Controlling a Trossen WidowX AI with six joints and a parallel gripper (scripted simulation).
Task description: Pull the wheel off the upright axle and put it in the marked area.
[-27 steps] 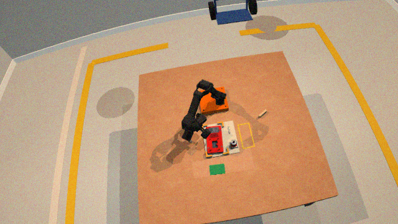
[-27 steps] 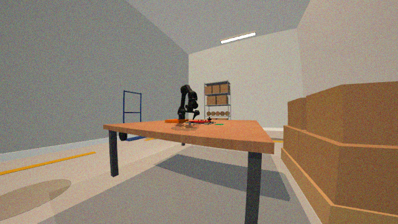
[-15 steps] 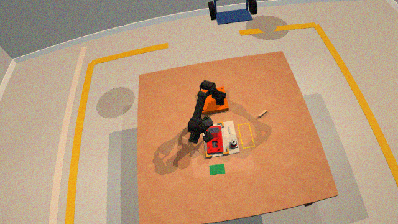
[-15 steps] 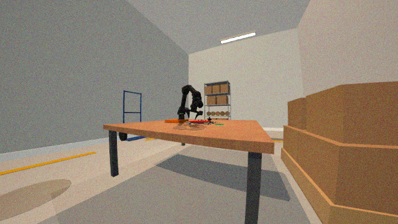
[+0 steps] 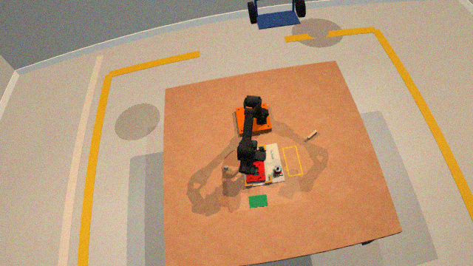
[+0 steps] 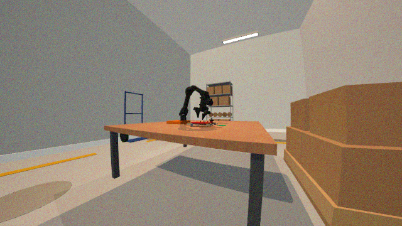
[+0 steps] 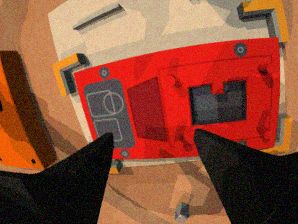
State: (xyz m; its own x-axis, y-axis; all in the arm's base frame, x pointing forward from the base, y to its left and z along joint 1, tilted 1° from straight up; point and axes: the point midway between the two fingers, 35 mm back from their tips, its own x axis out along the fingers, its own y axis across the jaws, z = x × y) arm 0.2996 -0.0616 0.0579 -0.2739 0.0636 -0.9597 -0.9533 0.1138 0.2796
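Now: the wheel 6 cm ahead of my gripper tip, 14 cm to the left of it and 2 cm below it. The rest, counted from my gripper tip: green patch (23 cm ahead, 2 cm to the left, 6 cm below); then wooden peg (17 cm behind, 37 cm to the left, 5 cm below).
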